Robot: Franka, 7 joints.
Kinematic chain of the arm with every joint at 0, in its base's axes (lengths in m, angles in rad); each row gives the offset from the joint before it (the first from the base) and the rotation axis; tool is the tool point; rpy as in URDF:
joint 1: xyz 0 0 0.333 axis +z
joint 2: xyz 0 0 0 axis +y
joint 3: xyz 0 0 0.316 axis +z
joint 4: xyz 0.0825 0 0 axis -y
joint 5: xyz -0.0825 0 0.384 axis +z
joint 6: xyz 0 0 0 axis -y
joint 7: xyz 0.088 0 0 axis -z
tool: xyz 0 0 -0.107 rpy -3.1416 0 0
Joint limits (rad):
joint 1: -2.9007..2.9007
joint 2: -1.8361..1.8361
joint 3: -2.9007..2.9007
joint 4: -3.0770..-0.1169
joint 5: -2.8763..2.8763
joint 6: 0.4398..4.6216
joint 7: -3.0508..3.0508
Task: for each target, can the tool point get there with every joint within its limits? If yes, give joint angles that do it. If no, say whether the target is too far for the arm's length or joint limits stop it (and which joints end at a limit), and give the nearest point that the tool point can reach.
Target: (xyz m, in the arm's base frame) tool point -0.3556 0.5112 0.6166
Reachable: yes | joints -1.7705 -0.5132 -2.2923 -1.5806 -1.0819 3.8376 1.8785
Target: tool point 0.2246 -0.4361 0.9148
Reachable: yes | joints 0.0693 0.1851 -1.1501 -1.2172 1.0256 3.5970 2.2339
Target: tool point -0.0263 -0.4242 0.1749
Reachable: yes | joints -0.0799 -1.1834 -1.9385 -2.5618 -0.9436 2.6224 0.6676
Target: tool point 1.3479 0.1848 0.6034
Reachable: no: too far | nearest point 0.8336 0.1143 0.5002 | short by 0.529 m
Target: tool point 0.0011 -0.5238 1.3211
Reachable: no: too far | nearest point 0.0008 -0.4018 1.0910 | short by 0.260 m
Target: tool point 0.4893 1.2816 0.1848
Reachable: no: too far | nearest point 0.3042 0.7968 0.2409 | short by 0.522 m
